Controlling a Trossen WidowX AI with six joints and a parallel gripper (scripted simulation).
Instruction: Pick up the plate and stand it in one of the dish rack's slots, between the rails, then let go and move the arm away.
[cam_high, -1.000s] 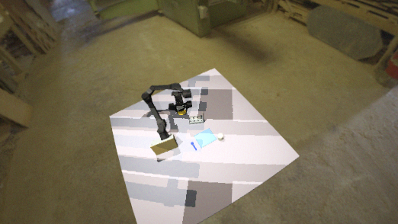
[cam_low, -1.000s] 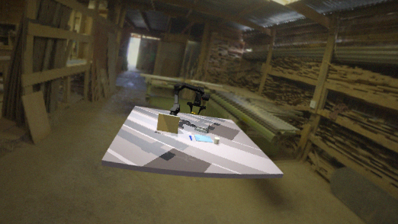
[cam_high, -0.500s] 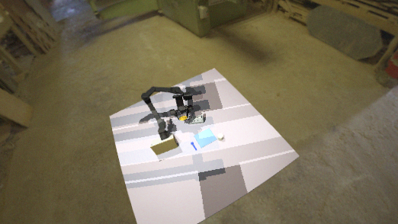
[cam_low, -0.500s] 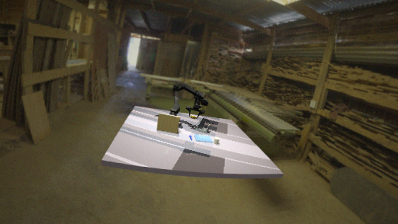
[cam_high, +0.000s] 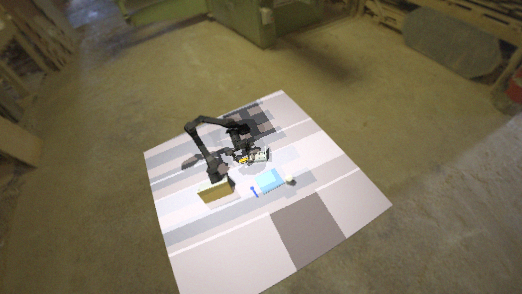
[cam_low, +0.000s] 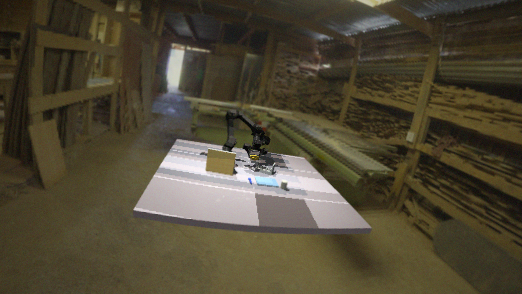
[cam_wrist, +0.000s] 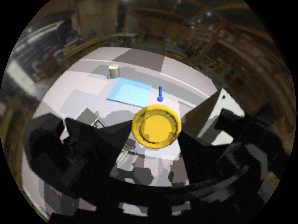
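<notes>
My gripper tip is 110 mm short of the dish rack, 80 mm above it and 50 mm to the right of it. The rest, counted from my gripper tip: light blue mat: 150 mm to the right, 100 mm below, 80 mm ahead; blue spoon: 170 mm to the right, 100 mm below, 30 mm behind; plate: 10 mm above.
</notes>
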